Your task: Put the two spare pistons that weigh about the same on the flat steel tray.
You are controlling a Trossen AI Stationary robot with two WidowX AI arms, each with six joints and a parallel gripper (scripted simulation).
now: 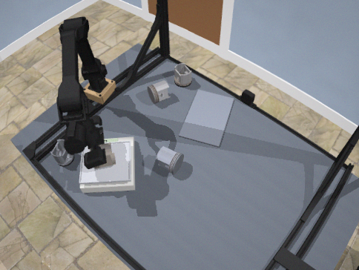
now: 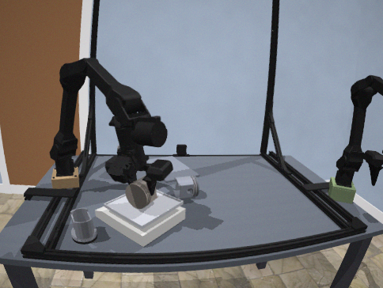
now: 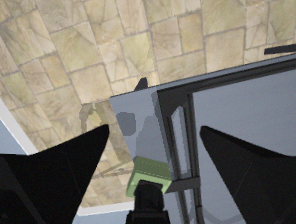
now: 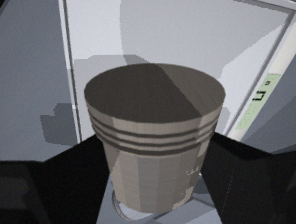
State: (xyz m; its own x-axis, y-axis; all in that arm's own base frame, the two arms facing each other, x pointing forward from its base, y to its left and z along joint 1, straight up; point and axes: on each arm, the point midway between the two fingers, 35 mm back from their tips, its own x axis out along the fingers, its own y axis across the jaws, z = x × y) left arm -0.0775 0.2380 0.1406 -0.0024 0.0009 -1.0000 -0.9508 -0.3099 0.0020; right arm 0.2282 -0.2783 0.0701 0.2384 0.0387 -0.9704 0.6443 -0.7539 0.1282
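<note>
My right gripper is now 30 mm above the tan piston and 10 mm short of it. Also, from my right hand: flat steel tray (420 mm behind, 130 mm below, 60 mm to the left).
</note>
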